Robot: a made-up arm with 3 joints. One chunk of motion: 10 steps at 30 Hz.
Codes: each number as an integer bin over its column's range. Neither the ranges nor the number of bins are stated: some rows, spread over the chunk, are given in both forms.
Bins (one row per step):
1: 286 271 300 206 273 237
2: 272 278 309 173 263 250
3: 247 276 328 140 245 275
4: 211 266 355 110 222 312
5: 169 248 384 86 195 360
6: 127 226 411 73 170 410
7: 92 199 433 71 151 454
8: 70 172 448 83 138 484
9: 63 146 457 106 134 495
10: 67 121 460 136 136 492
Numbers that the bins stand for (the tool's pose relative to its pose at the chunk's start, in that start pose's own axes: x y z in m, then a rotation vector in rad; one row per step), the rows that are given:
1: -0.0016 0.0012 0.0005 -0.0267 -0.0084 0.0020
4: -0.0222 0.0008 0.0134 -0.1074 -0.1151 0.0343
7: -0.0548 -0.0044 0.0317 -0.1403 -0.2638 0.0955
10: -0.0616 -0.0105 0.0380 -0.0856 -0.2952 0.1118
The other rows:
2: -0.0055 0.0018 0.0026 -0.0544 -0.0293 0.0076
3: -0.0123 0.0016 0.0070 -0.0822 -0.0670 0.0184
5: -0.0337 -0.0006 0.0202 -0.1276 -0.1717 0.0550
6: -0.0452 -0.0023 0.0265 -0.1386 -0.2240 0.0765
8: -0.0608 -0.0065 0.0352 -0.1302 -0.2910 0.1084
9: -0.0627 -0.0086 0.0373 -0.1108 -0.2994 0.1131

